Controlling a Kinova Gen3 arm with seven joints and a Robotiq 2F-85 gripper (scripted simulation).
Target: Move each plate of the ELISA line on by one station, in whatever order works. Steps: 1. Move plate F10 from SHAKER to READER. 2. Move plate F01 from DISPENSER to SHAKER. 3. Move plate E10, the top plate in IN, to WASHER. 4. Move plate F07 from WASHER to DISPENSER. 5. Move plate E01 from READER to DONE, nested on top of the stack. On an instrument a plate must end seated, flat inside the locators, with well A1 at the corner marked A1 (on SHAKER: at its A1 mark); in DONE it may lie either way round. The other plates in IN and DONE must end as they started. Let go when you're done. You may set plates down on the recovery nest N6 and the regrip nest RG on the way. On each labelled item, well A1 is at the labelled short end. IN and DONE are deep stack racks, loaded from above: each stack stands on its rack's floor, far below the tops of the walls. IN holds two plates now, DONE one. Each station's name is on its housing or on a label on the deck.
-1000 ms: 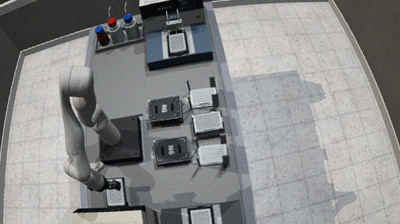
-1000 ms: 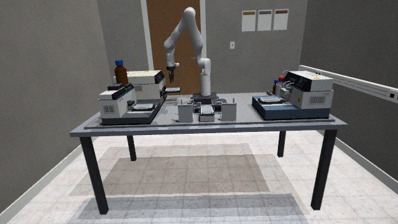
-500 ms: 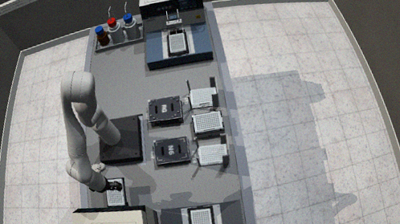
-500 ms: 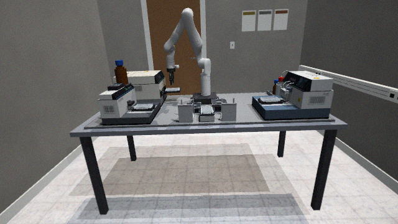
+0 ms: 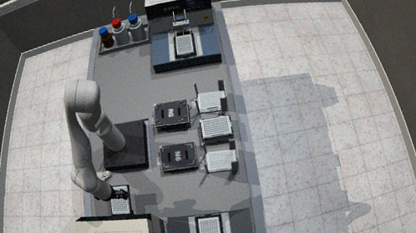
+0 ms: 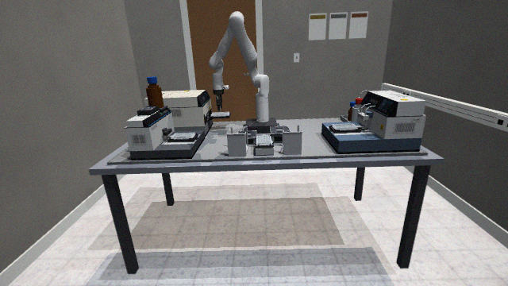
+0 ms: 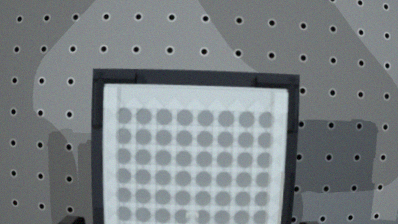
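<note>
Right now my hand is 5 cm above the dark pull-out tray. The rest, counted from my hand: washer nest: 78 cm to the left, 37 cm ahead, 7 cm below; then regrip nest: 41 cm to the left, 27 cm ahead, 9 cm below.
</note>
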